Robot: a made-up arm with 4 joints. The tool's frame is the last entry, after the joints.
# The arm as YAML. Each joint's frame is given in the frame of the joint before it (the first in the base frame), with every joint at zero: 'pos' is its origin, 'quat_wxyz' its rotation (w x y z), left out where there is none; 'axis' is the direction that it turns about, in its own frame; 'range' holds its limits. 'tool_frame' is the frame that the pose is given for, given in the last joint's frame.
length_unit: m
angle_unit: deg
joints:
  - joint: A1
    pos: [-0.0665, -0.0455, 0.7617]
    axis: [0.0, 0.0, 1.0]
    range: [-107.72, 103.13]
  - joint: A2
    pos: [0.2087, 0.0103, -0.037]
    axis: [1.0, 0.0, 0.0]
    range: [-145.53, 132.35]
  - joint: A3
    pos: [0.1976, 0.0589, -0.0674]
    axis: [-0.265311, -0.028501, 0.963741]
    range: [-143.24, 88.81]
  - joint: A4
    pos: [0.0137, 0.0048, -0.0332]
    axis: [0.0, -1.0, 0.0]
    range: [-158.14, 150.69]
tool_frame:
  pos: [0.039, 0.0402, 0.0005]
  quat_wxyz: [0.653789, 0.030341, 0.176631, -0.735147]
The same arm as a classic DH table. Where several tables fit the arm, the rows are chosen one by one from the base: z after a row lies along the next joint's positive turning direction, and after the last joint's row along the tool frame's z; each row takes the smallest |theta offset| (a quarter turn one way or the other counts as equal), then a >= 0, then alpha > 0; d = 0 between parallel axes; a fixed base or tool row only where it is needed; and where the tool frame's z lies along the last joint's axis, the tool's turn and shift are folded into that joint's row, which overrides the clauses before.
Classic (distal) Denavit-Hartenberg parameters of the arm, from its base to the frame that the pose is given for. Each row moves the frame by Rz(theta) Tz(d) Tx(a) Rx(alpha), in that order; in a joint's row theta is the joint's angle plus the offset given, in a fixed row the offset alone. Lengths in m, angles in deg.
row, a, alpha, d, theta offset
base (fixed), -0.0806, 0.00, 0.0000, 34.38
A1, 0.0103, 90.00, 0.7247, 55.62
A2, 0.0569, -105.39, 0.3873, 1.69
A3, 0.0044, 88.37, -0.1073, -89.55
A4, 0.0382, -72.58, -0.0465, -26.65
tool (fixed), 0.0000, 0.00, 0.0085, -94.97
Joint limits (deg, base to tool): -107.72..103.13 -145.53..132.35 -143.24..88.81 -158.14..150.69

